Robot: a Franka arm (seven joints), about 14 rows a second.
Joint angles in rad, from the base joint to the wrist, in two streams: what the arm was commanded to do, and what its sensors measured. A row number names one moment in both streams.
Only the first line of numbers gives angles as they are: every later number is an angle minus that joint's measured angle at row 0.
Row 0, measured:
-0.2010, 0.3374, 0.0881, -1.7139, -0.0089, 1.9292, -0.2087
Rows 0 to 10, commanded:
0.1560, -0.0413, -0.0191, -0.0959, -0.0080, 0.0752, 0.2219
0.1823, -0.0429, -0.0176, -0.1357, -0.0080, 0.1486, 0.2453
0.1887, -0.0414, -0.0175, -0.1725, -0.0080, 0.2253, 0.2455
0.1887, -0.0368, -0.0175, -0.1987, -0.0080, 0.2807, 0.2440
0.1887, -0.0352, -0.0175, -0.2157, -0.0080, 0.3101, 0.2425
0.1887, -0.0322, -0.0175, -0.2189, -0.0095, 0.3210, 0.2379
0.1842, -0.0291, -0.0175, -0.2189, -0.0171, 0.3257, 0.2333
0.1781, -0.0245, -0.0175, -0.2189, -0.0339, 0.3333, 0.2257
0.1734, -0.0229, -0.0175, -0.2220, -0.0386, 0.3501, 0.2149
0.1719, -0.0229, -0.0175, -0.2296, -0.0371, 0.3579, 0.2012
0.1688, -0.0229, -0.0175, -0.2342, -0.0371, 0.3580, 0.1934
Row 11, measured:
0.1834, -0.0086, -0.0270, -0.2006, -0.0241, 0.3233, 0.2171
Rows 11 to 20, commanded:
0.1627, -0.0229, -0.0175, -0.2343, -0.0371, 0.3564, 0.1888
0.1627, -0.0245, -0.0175, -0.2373, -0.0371, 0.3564, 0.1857
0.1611, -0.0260, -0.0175, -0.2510, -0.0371, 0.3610, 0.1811
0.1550, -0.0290, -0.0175, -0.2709, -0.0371, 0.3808, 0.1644
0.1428, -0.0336, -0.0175, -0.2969, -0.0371, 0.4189, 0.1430
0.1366, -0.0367, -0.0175, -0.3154, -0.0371, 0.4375, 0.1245
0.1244, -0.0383, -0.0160, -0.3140, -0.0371, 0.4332, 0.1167
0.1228, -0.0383, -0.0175, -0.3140, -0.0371, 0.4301, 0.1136
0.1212, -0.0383, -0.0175, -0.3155, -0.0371, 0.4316, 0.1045
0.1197, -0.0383, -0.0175, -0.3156, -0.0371, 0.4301, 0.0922
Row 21, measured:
0.1395, -0.0116, -0.0289, -0.2767, -0.0257, 0.4062, 0.1191
